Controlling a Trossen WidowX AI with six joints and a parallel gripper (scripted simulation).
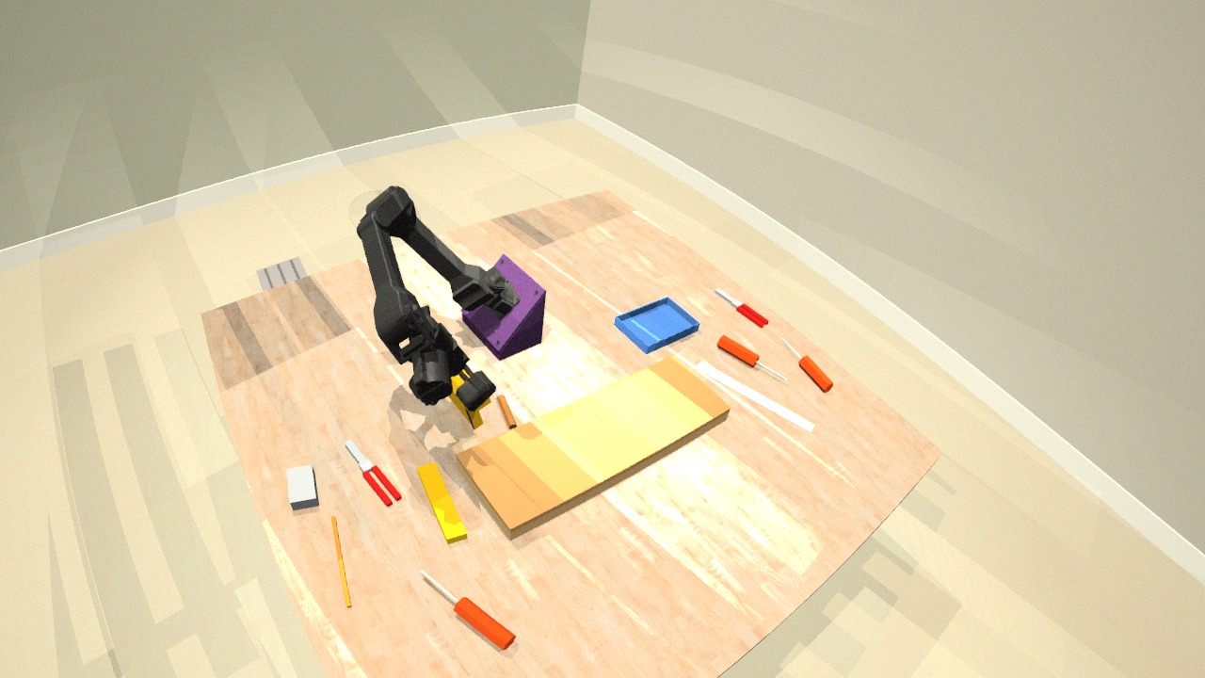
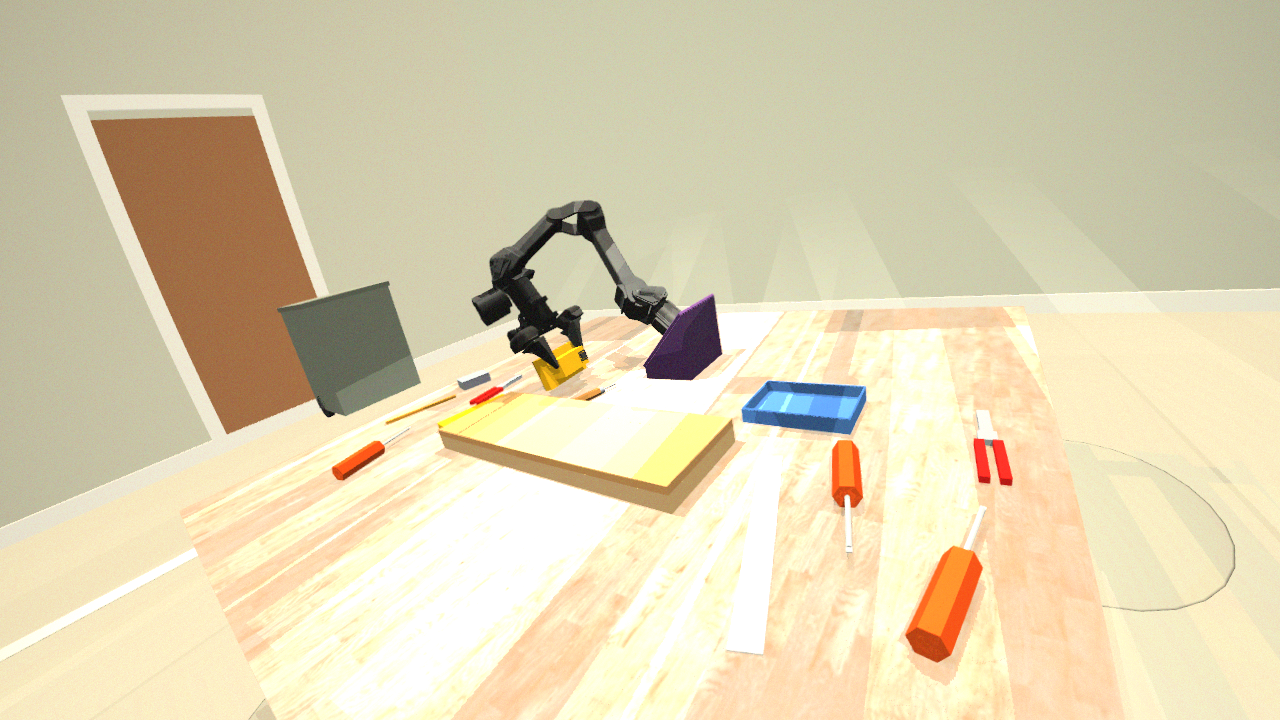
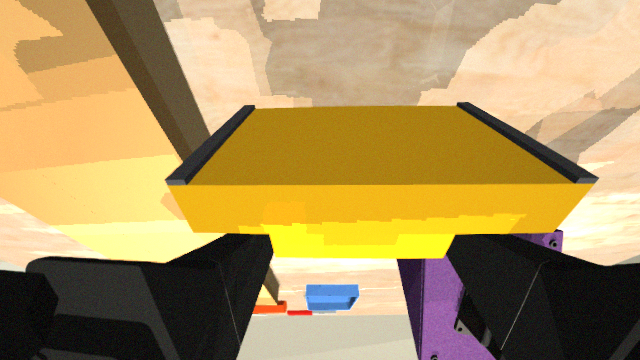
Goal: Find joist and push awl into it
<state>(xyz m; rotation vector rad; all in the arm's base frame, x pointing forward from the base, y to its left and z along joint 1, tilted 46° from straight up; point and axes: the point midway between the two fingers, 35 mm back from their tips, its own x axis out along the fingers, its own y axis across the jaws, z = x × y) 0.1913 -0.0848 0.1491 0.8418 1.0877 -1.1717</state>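
The yellow stud finder is 1 cm behind my gripper tip and 1 cm to the right of it. From my gripper tip the other things lie so: yellow level (18 cm ahead, 14 cm to the right, 7 cm below); then grey block (6 cm ahead, 37 cm to the right, 6 cm below); then awl (6 cm to the left, 7 cm below).
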